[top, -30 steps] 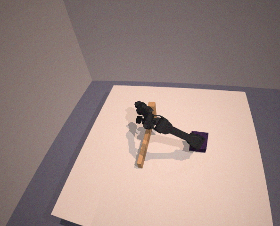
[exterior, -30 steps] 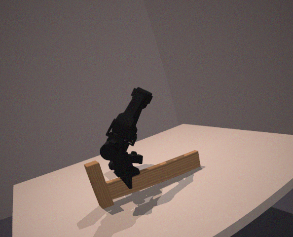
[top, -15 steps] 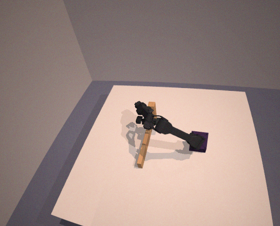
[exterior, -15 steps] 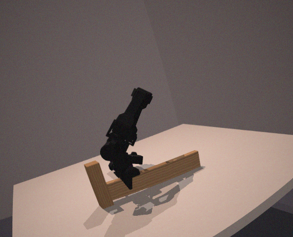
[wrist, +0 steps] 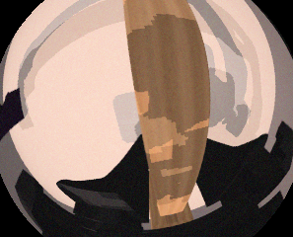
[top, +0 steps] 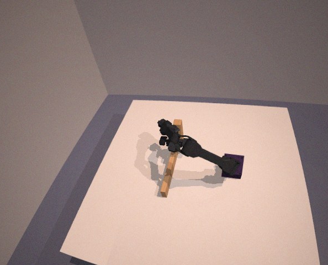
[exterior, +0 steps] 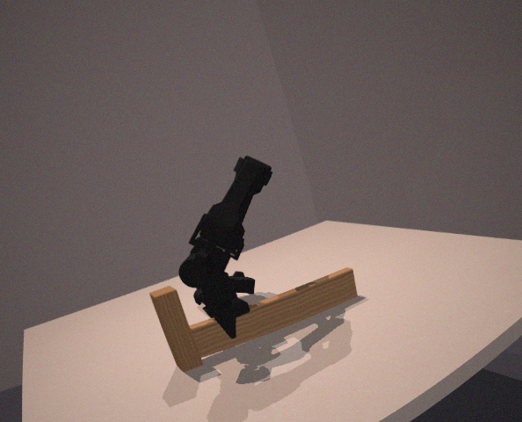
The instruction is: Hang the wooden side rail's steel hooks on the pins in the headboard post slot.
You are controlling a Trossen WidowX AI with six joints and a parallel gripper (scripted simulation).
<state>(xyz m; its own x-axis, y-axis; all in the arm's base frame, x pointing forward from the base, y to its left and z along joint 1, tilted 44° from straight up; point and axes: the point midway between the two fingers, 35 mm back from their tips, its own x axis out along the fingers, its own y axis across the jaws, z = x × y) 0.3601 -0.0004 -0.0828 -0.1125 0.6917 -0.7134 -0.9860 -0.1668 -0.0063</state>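
The headboard post is 110 mm to the right of my gripper tip, 50 mm above it and 10 mm ahead of it.
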